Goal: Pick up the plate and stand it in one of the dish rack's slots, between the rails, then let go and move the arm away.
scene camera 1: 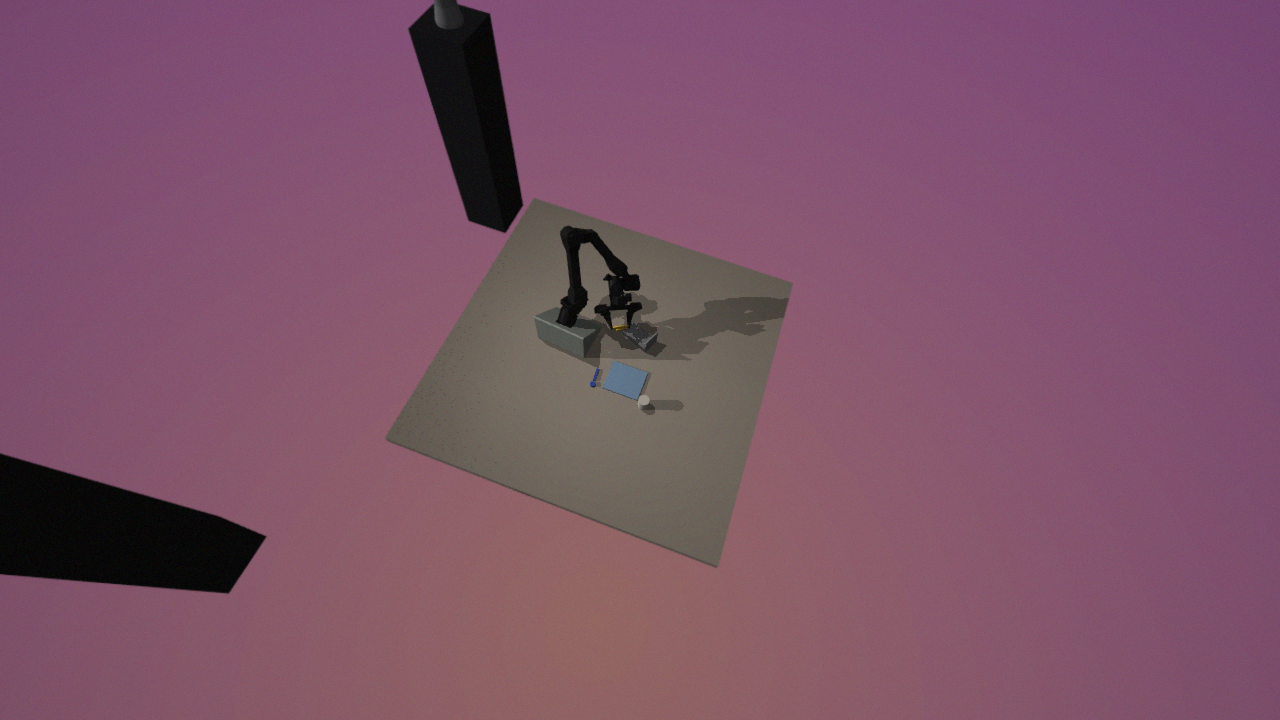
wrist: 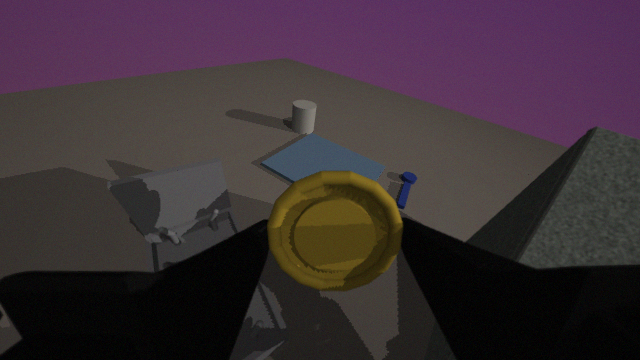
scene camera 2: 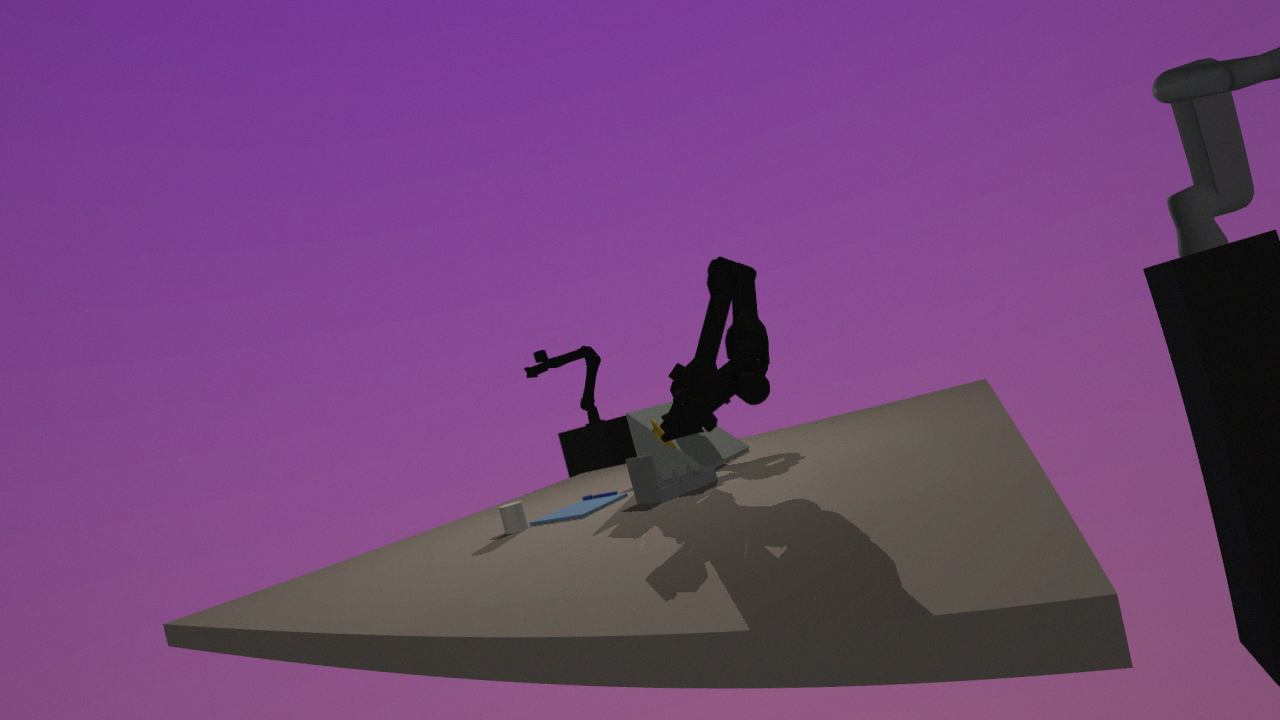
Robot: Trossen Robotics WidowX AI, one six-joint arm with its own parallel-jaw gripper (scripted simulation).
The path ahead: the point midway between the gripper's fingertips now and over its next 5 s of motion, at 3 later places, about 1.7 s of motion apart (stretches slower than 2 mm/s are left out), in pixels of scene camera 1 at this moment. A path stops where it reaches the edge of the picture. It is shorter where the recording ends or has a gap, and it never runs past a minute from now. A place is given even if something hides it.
My gripper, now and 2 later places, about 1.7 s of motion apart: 620,329; 630,317; 635,327
